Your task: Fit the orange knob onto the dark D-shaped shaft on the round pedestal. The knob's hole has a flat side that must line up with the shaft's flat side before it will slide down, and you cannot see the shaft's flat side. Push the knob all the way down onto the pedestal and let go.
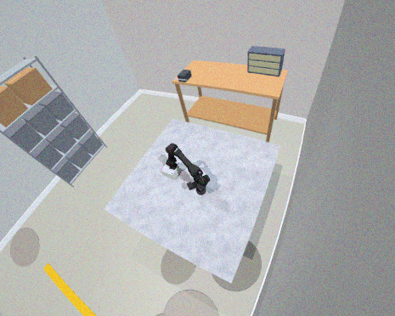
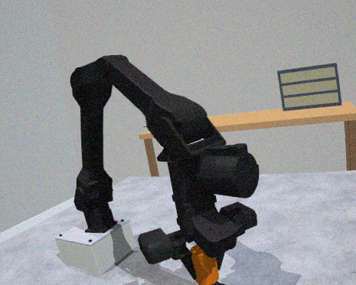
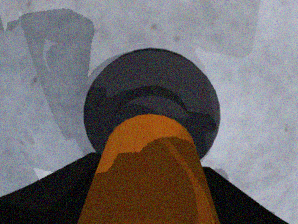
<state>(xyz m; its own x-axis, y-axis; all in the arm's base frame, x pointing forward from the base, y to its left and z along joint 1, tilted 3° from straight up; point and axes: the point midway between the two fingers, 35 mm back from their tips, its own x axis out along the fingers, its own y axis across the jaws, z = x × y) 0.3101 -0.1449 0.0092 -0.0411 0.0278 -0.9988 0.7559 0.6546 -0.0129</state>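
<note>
Now: the orange knob 2 cm above my gripper tip. The rest, counted from my gripper tip: round dark pedestal: 4 cm below.
</note>
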